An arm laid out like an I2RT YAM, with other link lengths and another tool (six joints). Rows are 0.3 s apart.
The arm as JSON. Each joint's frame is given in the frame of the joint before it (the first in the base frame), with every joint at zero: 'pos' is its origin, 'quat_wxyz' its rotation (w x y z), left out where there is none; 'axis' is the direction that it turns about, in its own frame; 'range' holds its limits. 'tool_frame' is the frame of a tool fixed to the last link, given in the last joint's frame.
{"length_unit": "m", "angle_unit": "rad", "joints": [
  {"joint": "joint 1", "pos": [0.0, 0.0, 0.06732], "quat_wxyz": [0.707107, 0.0, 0.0, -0.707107], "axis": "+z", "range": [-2.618, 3.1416]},
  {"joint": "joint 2", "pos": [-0.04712, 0.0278, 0.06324], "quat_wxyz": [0.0, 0.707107, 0.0, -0.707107], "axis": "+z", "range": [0.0, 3.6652]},
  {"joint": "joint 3", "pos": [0.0, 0.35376, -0.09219], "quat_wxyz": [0.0, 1.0, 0.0, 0.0], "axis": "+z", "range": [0.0, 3.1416]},
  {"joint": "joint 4", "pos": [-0.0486, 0.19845, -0.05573], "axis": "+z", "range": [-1.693, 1.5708]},
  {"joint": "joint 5", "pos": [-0.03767, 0.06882, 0.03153], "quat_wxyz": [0.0, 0.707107, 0.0, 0.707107], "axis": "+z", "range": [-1.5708, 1.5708]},
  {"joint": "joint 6", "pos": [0.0, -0.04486, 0.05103], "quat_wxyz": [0.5, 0.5, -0.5, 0.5], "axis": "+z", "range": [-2.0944, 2.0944]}
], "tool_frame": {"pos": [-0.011, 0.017, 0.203], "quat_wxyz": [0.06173, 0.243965, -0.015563, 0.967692]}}
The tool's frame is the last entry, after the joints.
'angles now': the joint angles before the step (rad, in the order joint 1, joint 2, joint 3, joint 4, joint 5, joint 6). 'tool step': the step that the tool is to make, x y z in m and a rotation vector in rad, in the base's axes. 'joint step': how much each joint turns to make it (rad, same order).
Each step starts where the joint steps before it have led.
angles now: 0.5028 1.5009 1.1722 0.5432 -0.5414 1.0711
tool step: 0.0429 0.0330 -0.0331 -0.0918 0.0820 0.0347
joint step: -0.0029 0.1478 0.1770 -0.1675 -0.0431 -0.0416
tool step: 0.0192 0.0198 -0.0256 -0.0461 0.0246 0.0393
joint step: -0.0018 0.0900 0.0679 -0.0402 -0.0423 -0.0326
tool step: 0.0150 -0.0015 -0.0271 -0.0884 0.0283 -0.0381
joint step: -0.0040 0.0225 0.0453 -0.1335 0.0367 -0.0765
